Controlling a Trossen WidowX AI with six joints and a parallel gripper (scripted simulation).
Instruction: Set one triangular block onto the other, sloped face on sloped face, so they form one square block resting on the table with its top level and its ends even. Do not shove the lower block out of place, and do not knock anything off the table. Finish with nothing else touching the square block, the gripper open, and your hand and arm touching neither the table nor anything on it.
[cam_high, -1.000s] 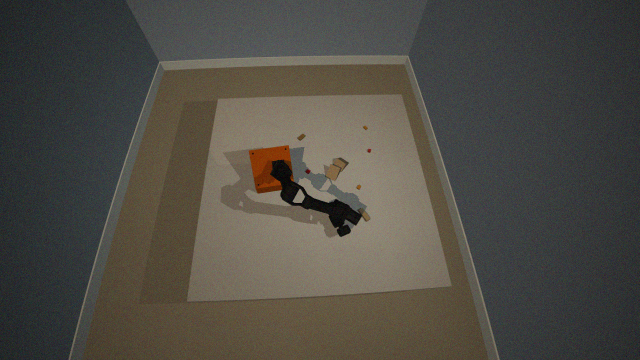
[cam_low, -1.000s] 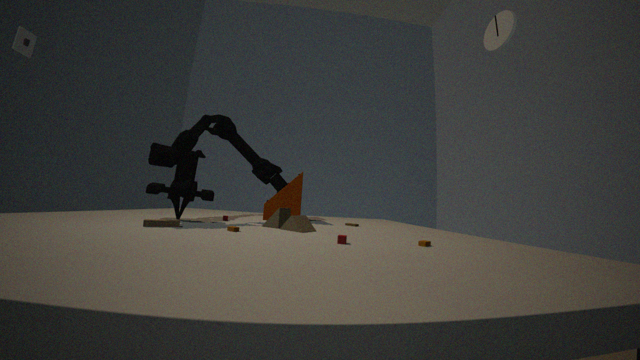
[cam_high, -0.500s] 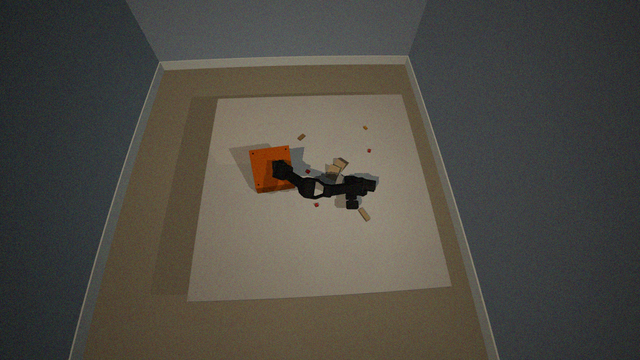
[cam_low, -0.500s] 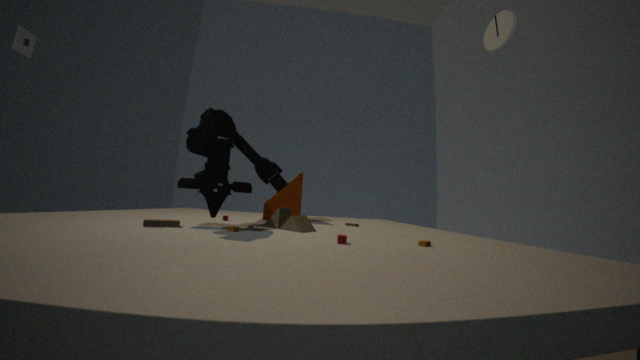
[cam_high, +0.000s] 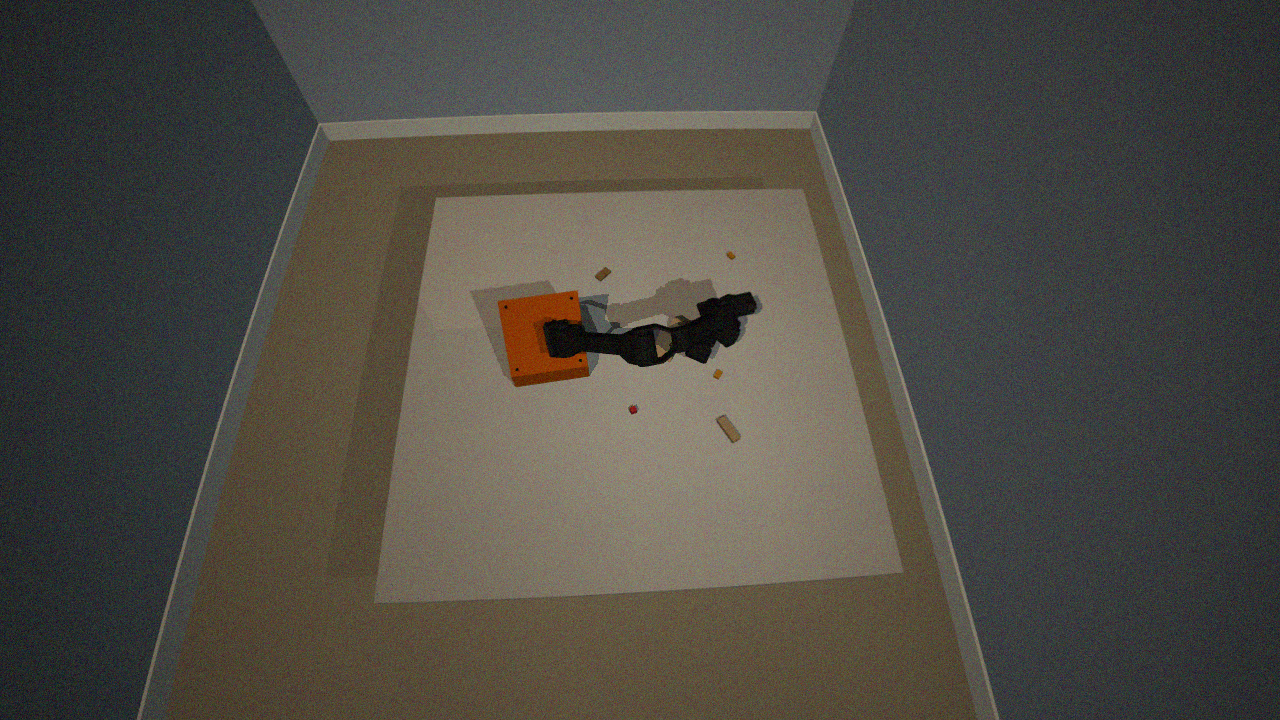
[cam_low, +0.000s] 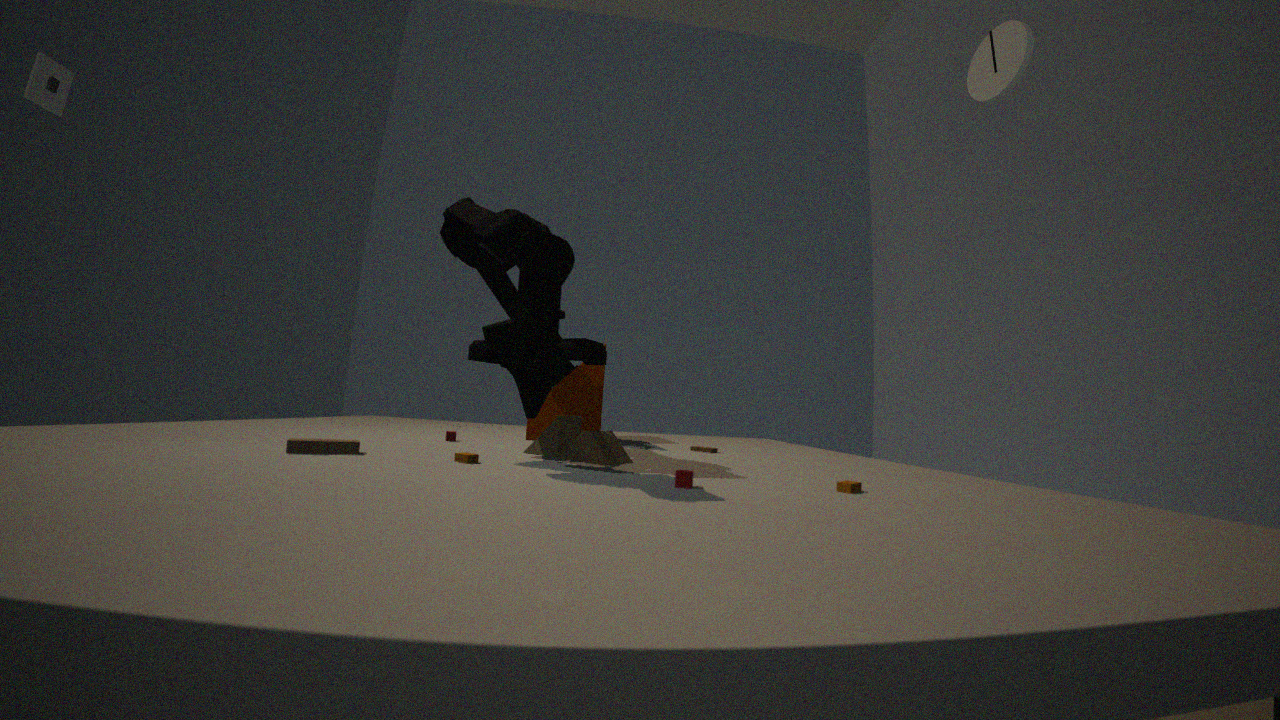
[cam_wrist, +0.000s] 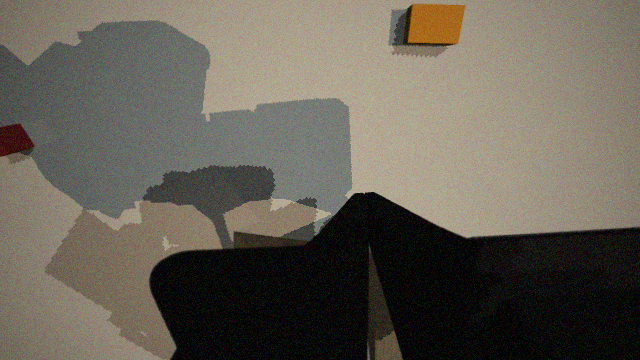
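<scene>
The triangular block is 40 mm behind my gripper tip, 90 mm to the left of it and 30 mm below it.
</scene>
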